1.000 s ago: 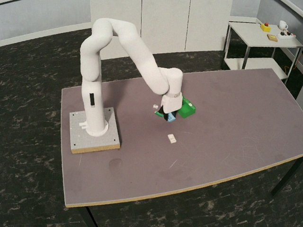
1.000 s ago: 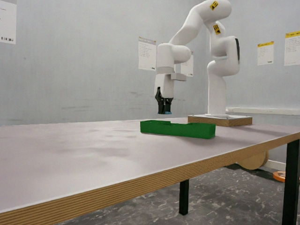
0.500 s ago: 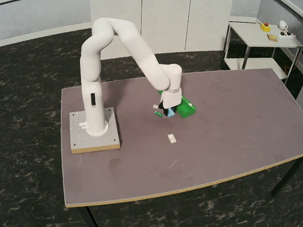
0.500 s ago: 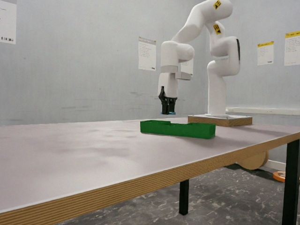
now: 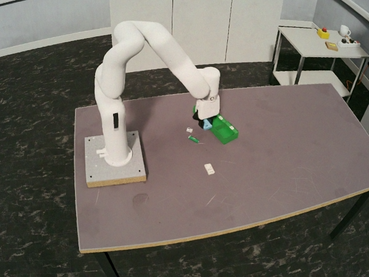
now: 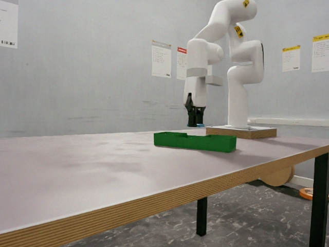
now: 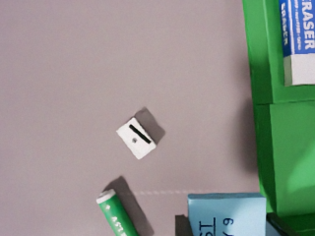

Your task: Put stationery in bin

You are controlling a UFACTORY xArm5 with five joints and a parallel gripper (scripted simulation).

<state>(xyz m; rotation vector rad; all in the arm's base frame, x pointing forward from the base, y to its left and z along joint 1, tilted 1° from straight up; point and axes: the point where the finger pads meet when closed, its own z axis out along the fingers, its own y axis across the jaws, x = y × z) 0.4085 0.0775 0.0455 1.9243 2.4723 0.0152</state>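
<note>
Now: hand 7 cm above the green marker, 6 cm past it and 3 cm to the left of it. Also, from my hand: long green bin: 7 cm ahead, 6 cm below, 5 cm to the left; then flat white piece: 20 cm to the right, 7 cm below, 4 cm behind; then light blue block: 2 cm below.
</note>
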